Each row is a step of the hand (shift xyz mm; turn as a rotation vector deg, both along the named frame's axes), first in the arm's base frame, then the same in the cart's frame.
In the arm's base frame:
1: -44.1 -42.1 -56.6 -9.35 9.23 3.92
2: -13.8 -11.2 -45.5 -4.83 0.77 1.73
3: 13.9 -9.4 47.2 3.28 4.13 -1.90
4: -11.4 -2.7 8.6 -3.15 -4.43 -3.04
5: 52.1 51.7 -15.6 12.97 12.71 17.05
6: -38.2 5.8 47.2 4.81 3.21 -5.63
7: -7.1 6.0 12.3 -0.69 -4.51 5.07
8: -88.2 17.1 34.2 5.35 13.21 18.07
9: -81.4 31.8 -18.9 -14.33 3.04 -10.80
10: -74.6 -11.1 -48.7 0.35 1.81 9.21
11: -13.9 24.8 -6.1 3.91 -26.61 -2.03
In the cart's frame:
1: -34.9 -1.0 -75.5 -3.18 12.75 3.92
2: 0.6 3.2 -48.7 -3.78 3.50 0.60
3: -12.8 -19.3 44.4 5.45 1.28 0.26
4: -13.2 4.4 4.3 -3.67 -1.25 -4.88
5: 73.3 8.5 13.6 10.29 0.53 22.68
6: -42.6 25.1 35.7 7.46 -0.13 -3.07
7: -6.5 8.2 11.3 -4.95 -3.42 3.21
8: -68.3 66.2 14.3 4.58 5.62 21.84
9: -35.0 77.0 -28.8 -4.80 12.10 -12.72
10: -42.9 41.6 -67.0 -2.19 0.54 9.12
11: 6.0 28.4 -2.0 -11.30 -22.95 -8.54

